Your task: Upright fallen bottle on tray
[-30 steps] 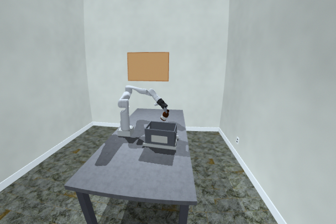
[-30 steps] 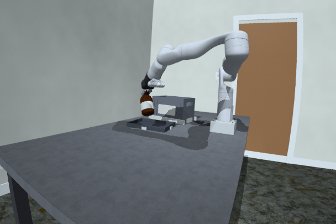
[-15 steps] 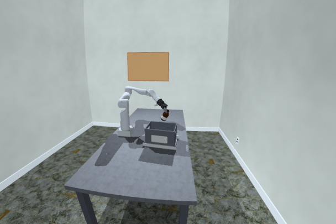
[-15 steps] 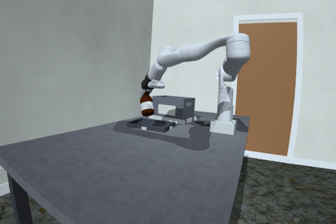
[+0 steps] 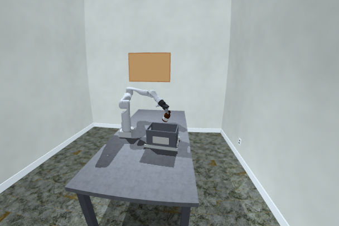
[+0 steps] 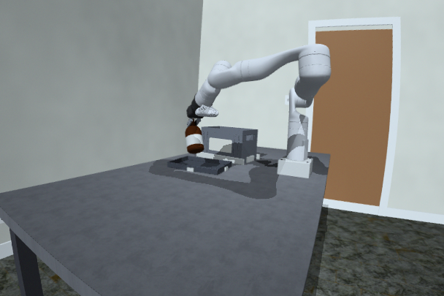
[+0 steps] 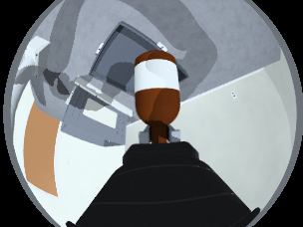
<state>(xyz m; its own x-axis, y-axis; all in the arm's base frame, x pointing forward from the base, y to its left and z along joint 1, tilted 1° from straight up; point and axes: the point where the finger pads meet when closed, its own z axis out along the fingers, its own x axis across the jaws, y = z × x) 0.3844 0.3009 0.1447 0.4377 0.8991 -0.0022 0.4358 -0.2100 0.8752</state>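
Right now my hand is 2 cm past the bottle, 1 cm to the right of it and 5 cm above it. Also, from my hand: tray: 1 cm behind, 5 cm to the right, 19 cm below; then crate: 4 cm ahead, 34 cm to the right, 12 cm below.
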